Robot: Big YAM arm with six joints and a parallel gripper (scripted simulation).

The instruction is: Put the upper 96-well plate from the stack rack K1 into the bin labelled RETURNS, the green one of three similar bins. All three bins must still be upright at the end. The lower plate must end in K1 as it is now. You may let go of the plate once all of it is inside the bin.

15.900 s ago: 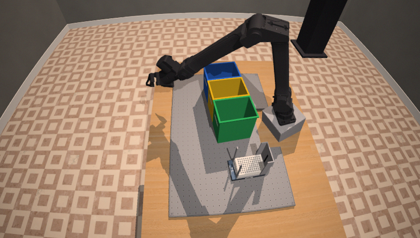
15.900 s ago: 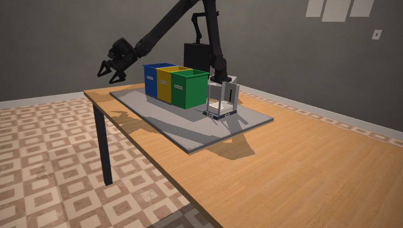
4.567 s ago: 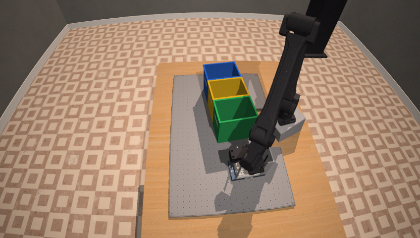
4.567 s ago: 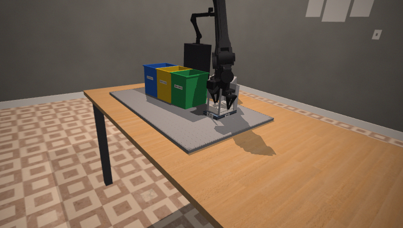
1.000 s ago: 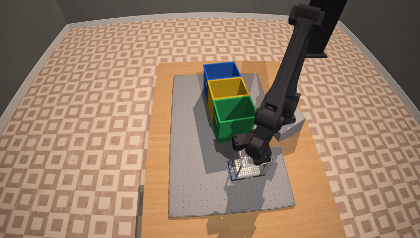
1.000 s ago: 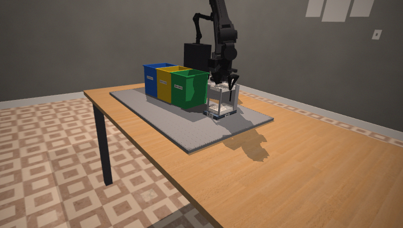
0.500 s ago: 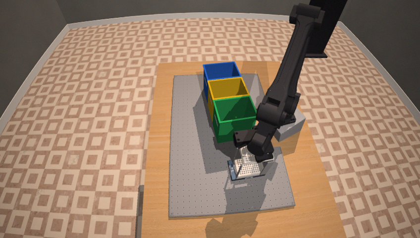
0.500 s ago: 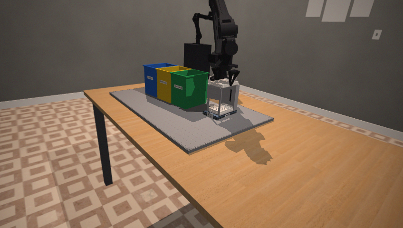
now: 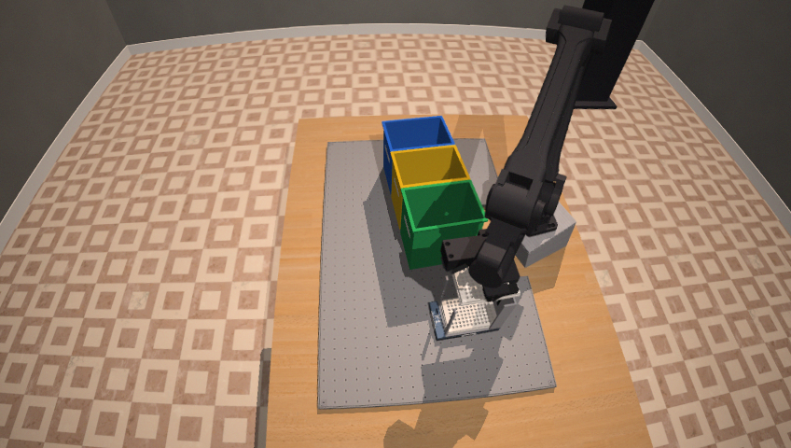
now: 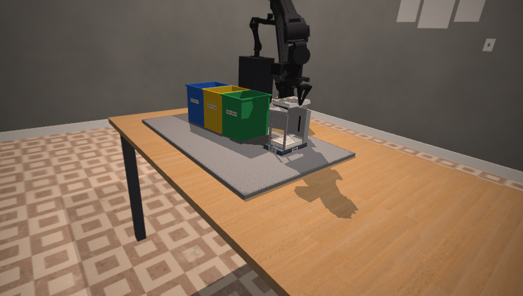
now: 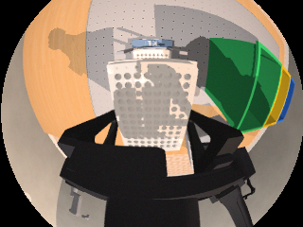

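The green bin is 4 cm ahead of my hand, 22 cm to the right of it and 10 cm below it. Round my hand: white 96-well plate: right at my hand; yellow bin: 5 cm ahead, 35 cm to the right, 10 cm below; blue bin: 6 cm ahead, 48 cm to the right, 10 cm below.
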